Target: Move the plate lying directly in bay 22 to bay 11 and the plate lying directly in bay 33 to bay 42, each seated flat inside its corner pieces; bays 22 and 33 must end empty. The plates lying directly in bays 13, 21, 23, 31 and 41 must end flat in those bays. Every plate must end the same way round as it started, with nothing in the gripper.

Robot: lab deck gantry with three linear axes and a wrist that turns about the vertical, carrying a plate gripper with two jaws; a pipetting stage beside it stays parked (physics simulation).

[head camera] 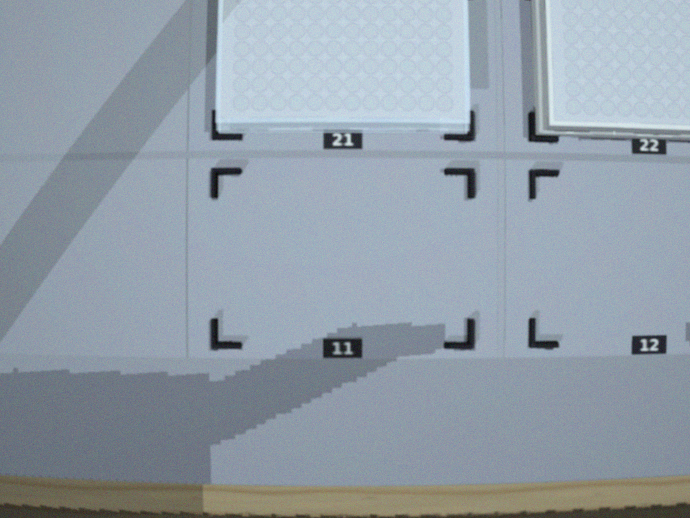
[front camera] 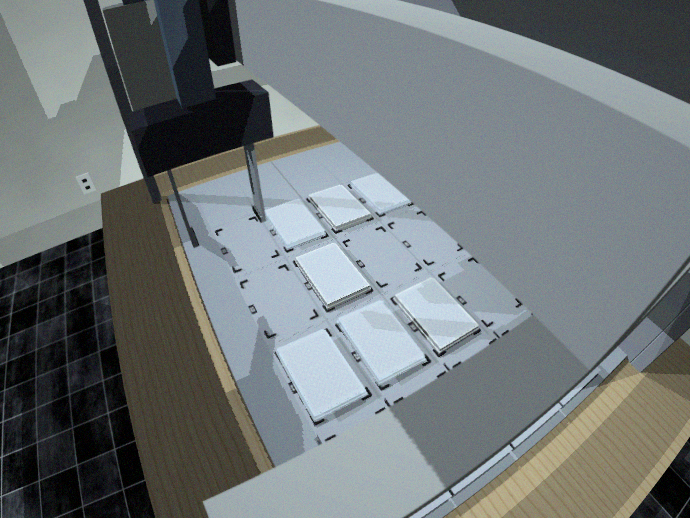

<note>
I see my gripper, a bay 11, a bay 12 and a bay 42.
</note>
